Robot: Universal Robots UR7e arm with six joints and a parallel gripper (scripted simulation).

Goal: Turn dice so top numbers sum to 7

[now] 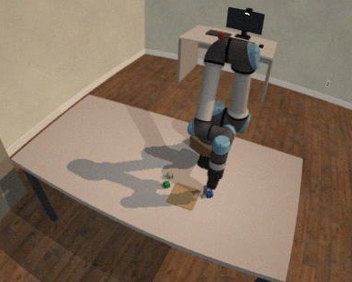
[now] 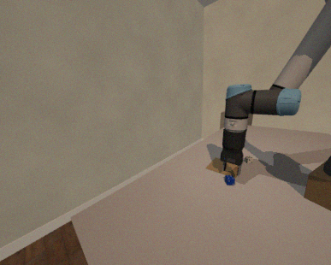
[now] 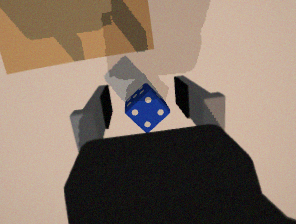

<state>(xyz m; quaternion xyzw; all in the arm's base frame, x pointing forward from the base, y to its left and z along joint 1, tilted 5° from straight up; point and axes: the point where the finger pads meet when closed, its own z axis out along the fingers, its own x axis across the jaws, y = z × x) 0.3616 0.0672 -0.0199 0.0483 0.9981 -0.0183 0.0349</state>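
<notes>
Right now my hand is 2 cm to the right of the blue die and 4 cm above it. Also, from my hand: white die 6 cm behind, 22 cm to the right, 4 cm below; then green die 1 cm ahead, 21 cm to the right, 4 cm below; then tan mat 5 cm ahead, 10 cm to the right, 6 cm below.
</notes>
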